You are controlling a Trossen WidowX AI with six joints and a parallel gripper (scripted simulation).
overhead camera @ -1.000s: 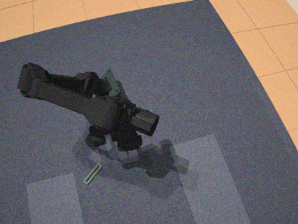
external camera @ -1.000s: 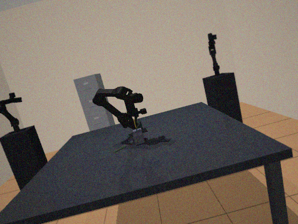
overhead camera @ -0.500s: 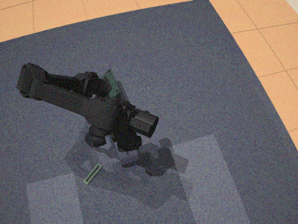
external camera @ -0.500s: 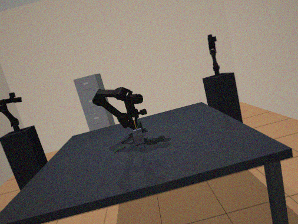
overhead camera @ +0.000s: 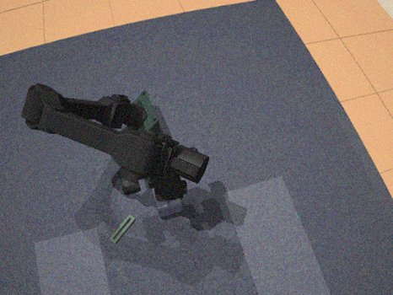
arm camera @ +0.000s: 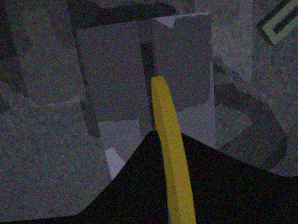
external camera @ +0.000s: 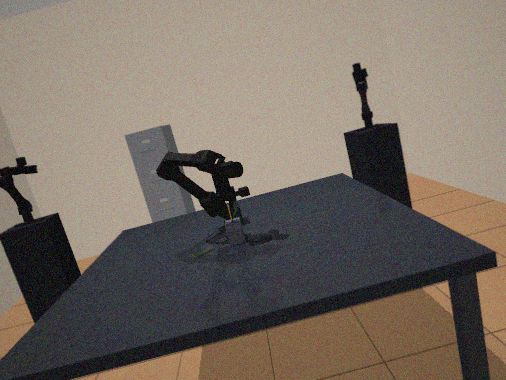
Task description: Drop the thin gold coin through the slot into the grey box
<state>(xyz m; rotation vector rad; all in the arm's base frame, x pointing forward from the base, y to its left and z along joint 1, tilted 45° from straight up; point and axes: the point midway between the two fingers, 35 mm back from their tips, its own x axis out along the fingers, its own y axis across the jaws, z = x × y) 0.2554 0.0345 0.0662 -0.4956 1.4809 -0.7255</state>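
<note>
Right now my gripper tip is 20 mm below the gold coin.
</note>
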